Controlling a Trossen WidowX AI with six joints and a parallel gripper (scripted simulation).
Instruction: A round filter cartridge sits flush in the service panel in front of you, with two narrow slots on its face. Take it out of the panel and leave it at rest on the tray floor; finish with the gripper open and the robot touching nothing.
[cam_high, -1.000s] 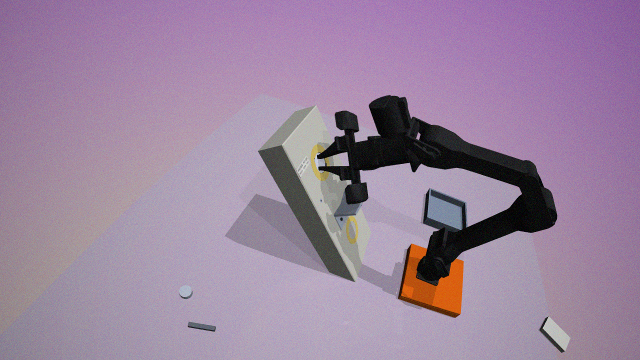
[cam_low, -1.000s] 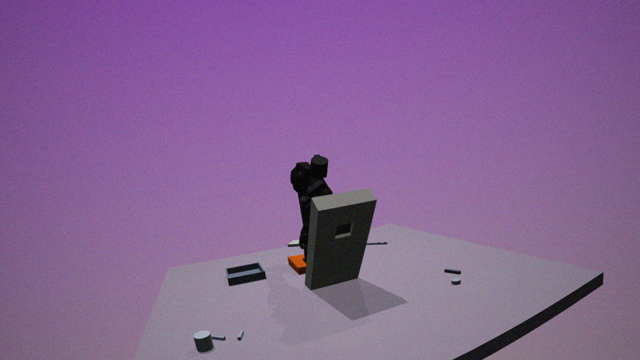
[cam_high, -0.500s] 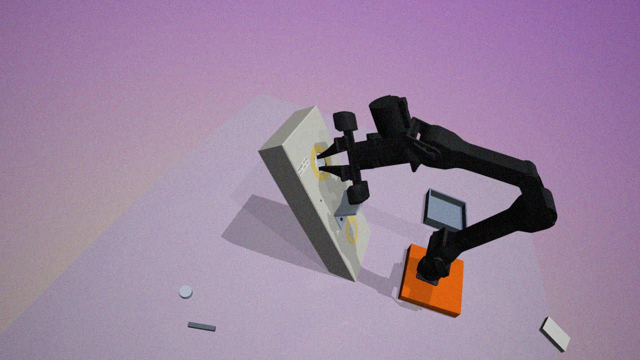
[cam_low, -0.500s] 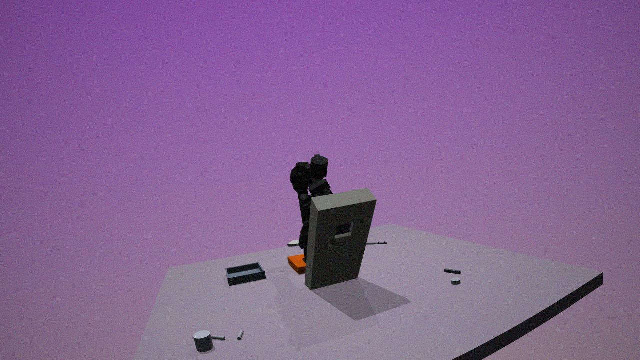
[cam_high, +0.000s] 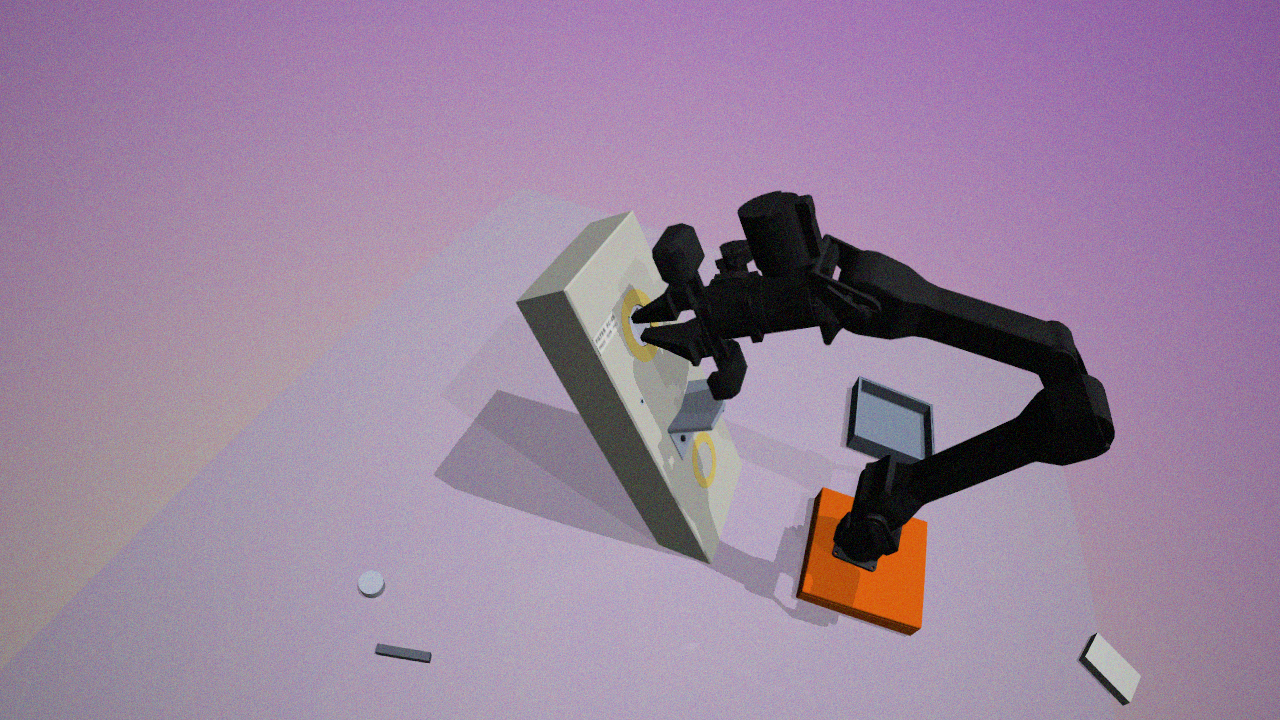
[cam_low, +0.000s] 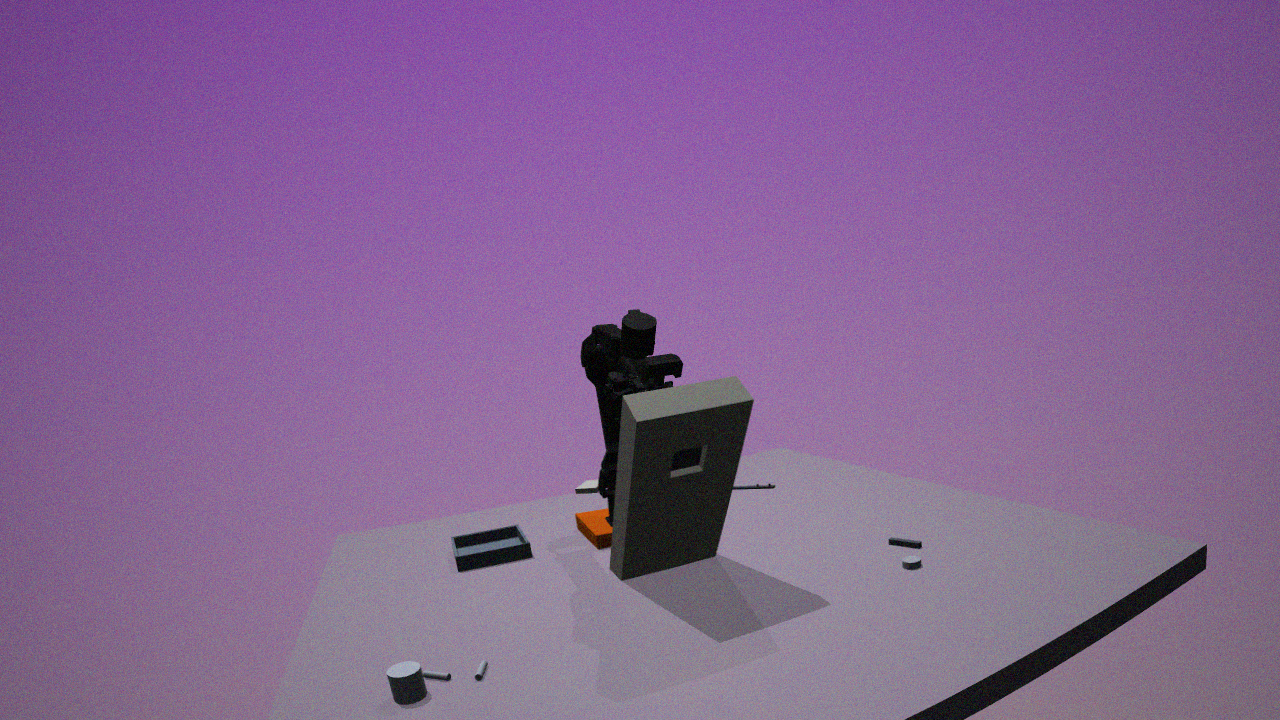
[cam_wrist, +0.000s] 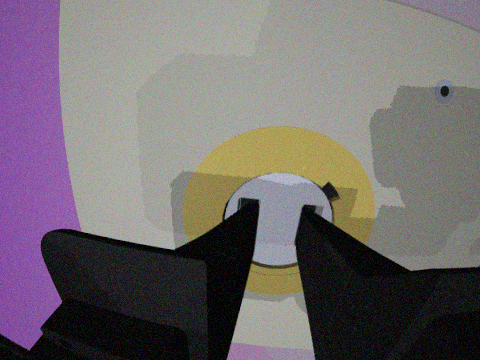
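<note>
My gripper tip is now 1 cm short of the grey round filter cartridge and 1 cm above it. The rest, counted from my gripper tip: service panel (8 cm below, 4 cm behind); then dark bar (36 cm to the left, 24 cm below, 7 cm ahead); then shelf (9 cm below, 9 cm behind, 1 cm to the right).
</note>
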